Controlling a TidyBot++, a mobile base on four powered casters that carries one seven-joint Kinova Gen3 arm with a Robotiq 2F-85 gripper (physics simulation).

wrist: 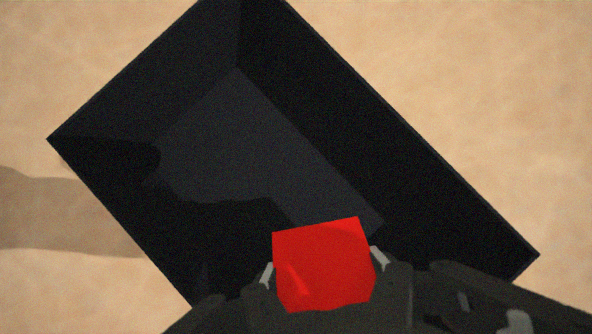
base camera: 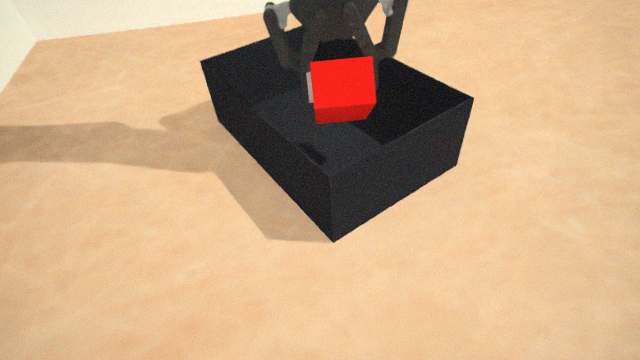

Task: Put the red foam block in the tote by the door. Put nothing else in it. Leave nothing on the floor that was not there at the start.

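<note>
The red foam block point(base camera: 343, 82) point(wrist: 322, 265) is held between the fingertips of my gripper point(base camera: 342, 87) point(wrist: 323, 268), which is shut on it. The black tote point(base camera: 395, 180) point(wrist: 240, 135) stands on the floor, open side up, turned at an angle to the base camera. In the base camera view the block and fingertips hang over the tote's opening, towards its far part. The block appears around rim height or a little above; its exact height is hard to tell. In the wrist view the block and gripper cover the near corner of the tote.
The tan floor point(base camera: 150, 280) point(wrist: 500, 100) surrounds the tote. A pale wall point(base camera: 125, 12) runs along the back left in the base camera view. The shadow of the arm falls on the floor left of the tote and into it.
</note>
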